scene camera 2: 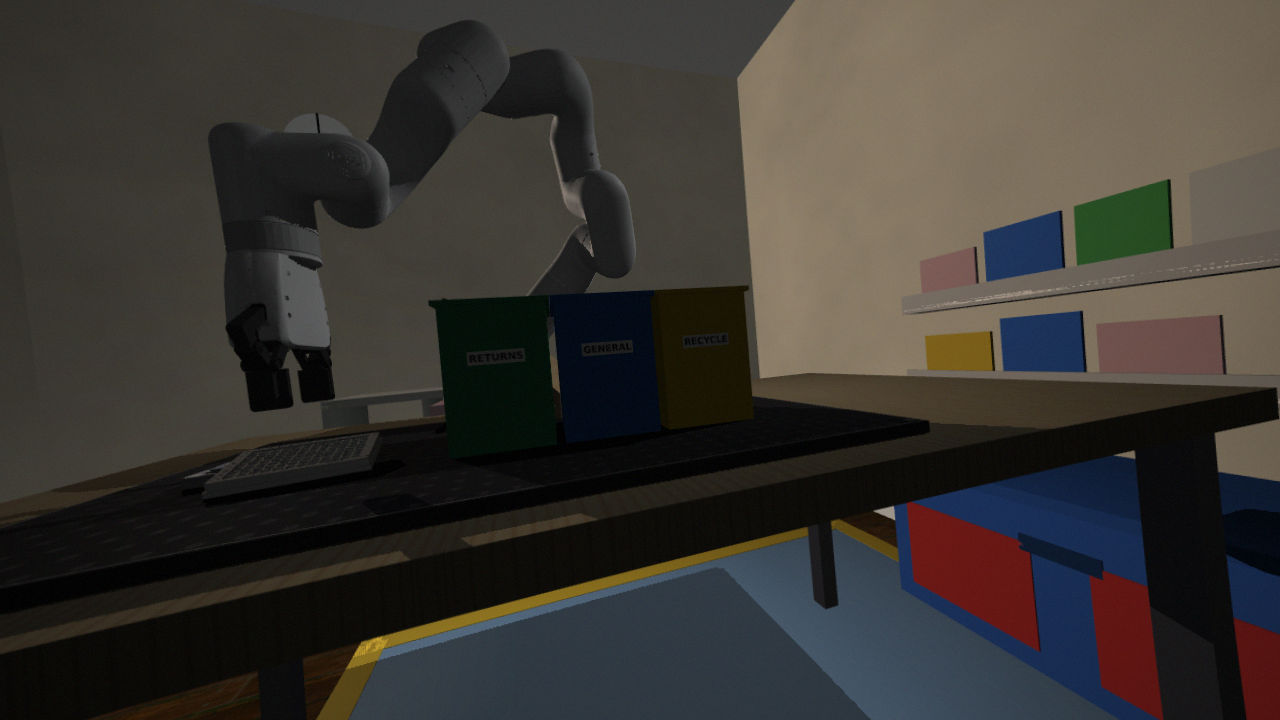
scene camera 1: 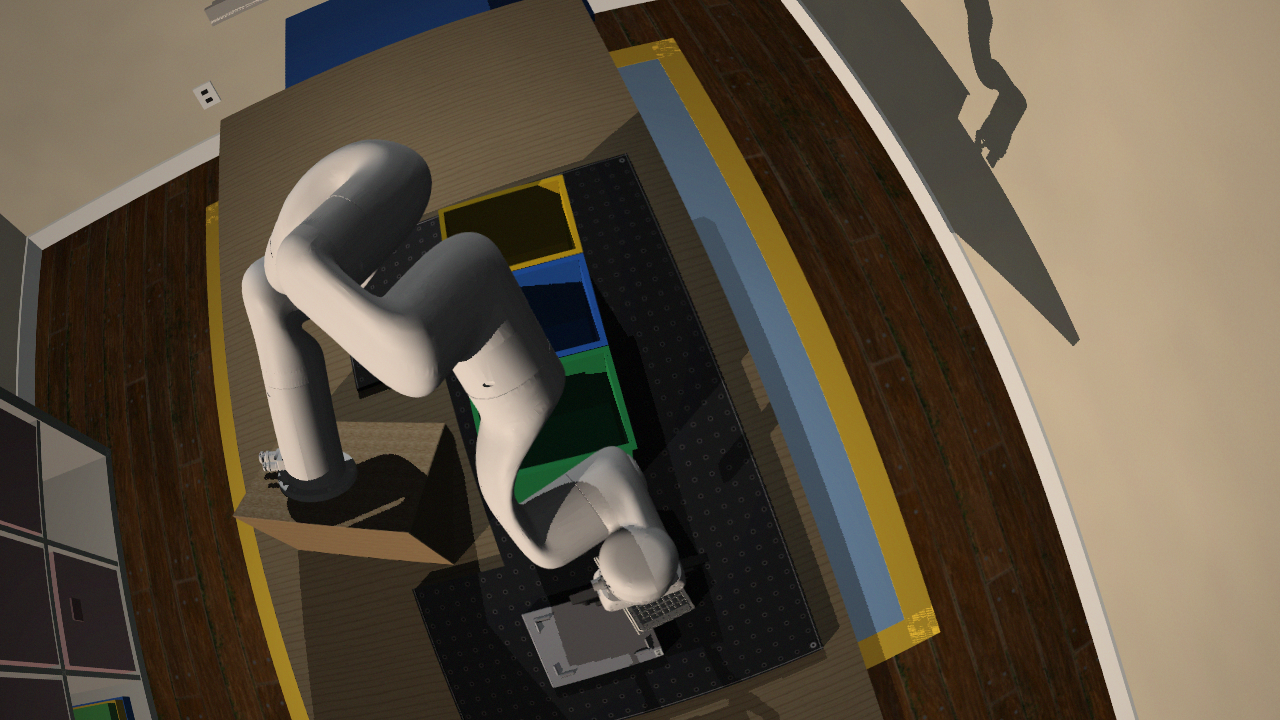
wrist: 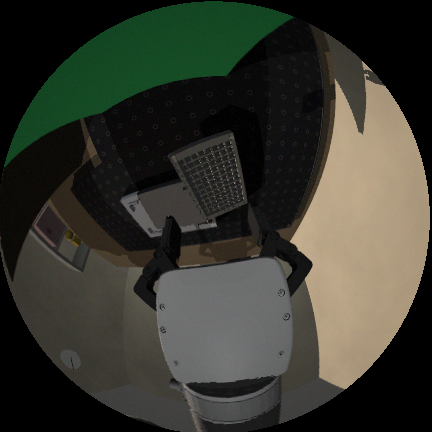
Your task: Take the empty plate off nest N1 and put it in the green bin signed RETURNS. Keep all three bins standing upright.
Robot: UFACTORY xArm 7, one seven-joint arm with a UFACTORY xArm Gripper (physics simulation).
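Frame: origin at the arm's base, x ahead, y left, z up, level; millimetres.
Seen in the pictures: gripper, fingertip midpoint: (scene camera 2: 298, 405) (wrist: 211, 215); arm's base at its link origin: (scene camera 1: 317, 477).
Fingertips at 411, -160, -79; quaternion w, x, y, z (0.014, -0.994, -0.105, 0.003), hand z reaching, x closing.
Observation:
Offsets run from my fingertips to a thing's middle, as dx, dy, dz.
A grey gridded plate @[+9, +10, -61] (scene camera 1: 660, 609) (scene camera 2: 295, 454) (wrist: 214, 175) lies low over the black board, beside a light grey frame @[-72, -60, -68] (scene camera 1: 539, 651) (wrist: 141, 218) and close against or overlapping its edge. No N1 label can be read, and what supports the plate is hidden. My gripper (scene camera 2: 293, 386) (wrist: 211, 215) is open and empty, pointing down and hanging above the plate with a gap; in scene camera 1 the wrist hides its fingers and part of the plate. The green bin @[-78, +208, +14] (scene camera 1: 617, 394) (scene camera 2: 497, 402) (wrist: 150, 60), signed RETURNS, stands upright.
The blue bin @[-96, +338, +14] (scene camera 1: 595, 304) (scene camera 2: 608, 394), signed GENERAL, and the yellow bin @[-114, +468, +14] (scene camera 1: 571, 214) (scene camera 2: 707, 385), signed RECYCLE, stand upright in a row beyond the green one. My forearm passes over the bins. The arm's base stands on a wooden block (scene camera 1: 335, 541).

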